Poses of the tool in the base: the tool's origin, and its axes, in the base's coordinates. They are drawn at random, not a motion.
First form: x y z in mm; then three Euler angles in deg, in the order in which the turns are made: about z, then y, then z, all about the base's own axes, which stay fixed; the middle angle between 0 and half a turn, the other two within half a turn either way.
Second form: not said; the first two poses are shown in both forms.
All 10 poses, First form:
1: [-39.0 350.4 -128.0 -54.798 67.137 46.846]
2: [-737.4 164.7 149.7 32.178 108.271 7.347]
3: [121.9 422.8 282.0 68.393 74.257 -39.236]
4: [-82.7 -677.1 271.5 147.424 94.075 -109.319]
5: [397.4 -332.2 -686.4 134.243 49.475 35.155]
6: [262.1 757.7 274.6 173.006 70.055 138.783]
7: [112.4 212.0 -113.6 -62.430 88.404 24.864]
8: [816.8 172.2 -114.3 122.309 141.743 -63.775]
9: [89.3 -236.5 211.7 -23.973 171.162 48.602]
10: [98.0 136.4 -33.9 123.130 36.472 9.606]
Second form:
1: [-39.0 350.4 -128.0 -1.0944 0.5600 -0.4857]
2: [-737.4 164.7 149.7 2.1258 0.9335 2.1613]
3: [121.9 422.8 282.0 1.2764 0.3623 0.7789]
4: [-82.7 -677.1 271.5 1.7024 -0.9983 -0.4479]
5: [397.4 -332.2 -686.4 0.6975 -0.5590 2.7486]
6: [262.1 757.7 274.6 0.3237 -1.2027 -1.0646]
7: [112.4 212.0 -113.6 -1.5394 0.4810 -1.1223]
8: [816.8 172.2 -114.3 2.5537 -0.3373 -0.0032]
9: [89.3 -236.5 211.7 -3.0785 0.1409 -1.8705]
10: [98.0 136.4 -33.9 0.5543 -0.3309 2.2218]
